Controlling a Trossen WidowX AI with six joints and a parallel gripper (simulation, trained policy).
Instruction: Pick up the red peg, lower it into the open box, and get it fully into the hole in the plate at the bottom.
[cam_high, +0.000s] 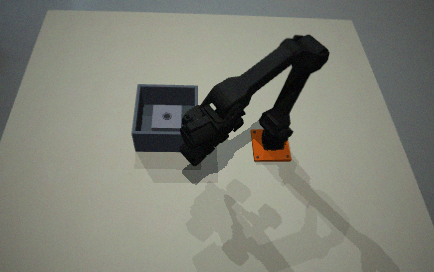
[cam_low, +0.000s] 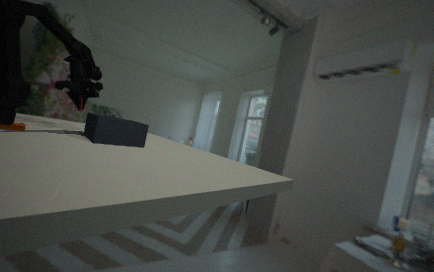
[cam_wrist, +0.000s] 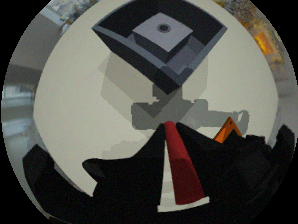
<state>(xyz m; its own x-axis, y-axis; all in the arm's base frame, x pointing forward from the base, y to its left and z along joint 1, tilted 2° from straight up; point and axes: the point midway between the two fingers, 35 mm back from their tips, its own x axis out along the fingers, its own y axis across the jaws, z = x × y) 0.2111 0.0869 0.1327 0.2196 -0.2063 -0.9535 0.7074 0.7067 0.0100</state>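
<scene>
The grey plate is 140 mm to the right of my gripper tip, 120 mm ahead of it and 60 mm below it. The rest, counted from my gripper tip: dark box (140 mm to the right, 120 mm ahead, 80 mm below); red peg (30 mm above, 10 mm to the left, 10 mm behind).
</scene>
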